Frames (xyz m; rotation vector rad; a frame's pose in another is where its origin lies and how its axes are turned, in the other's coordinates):
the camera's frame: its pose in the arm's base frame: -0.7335 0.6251 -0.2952 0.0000 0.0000 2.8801
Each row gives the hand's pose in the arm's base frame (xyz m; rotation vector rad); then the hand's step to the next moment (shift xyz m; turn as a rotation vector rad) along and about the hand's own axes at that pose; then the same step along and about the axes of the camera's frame.
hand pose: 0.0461 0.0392 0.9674 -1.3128 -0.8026 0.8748
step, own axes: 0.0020 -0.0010 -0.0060 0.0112 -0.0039 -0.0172
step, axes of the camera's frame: -0.0064 -0.0006 0.0004 -0.0195 -0.0071 0.0023
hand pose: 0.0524 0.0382 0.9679 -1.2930 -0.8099 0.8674
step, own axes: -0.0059 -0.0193 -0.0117 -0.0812 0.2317 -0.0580
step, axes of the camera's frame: -0.0120 0.0091 0.0178 -0.0162 0.0811 -0.2383
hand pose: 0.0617 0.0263 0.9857 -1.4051 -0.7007 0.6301
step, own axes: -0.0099 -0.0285 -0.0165 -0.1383 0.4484 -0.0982
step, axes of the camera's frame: -0.0106 0.0181 0.0272 -0.0268 0.1340 -0.4595
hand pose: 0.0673 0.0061 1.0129 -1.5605 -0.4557 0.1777
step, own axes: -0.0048 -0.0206 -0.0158 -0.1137 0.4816 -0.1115
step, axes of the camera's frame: -0.0026 0.0167 0.0203 -0.0595 0.1273 -0.4874
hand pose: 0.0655 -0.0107 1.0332 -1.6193 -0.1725 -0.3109
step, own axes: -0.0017 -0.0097 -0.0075 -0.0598 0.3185 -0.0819
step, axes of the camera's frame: 0.0033 0.0077 0.0091 -0.0551 0.0896 -0.3173
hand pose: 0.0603 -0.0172 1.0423 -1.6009 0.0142 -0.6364
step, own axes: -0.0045 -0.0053 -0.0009 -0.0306 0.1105 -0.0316
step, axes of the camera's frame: 0.0063 0.0000 0.0031 -0.0096 0.0328 -0.1139
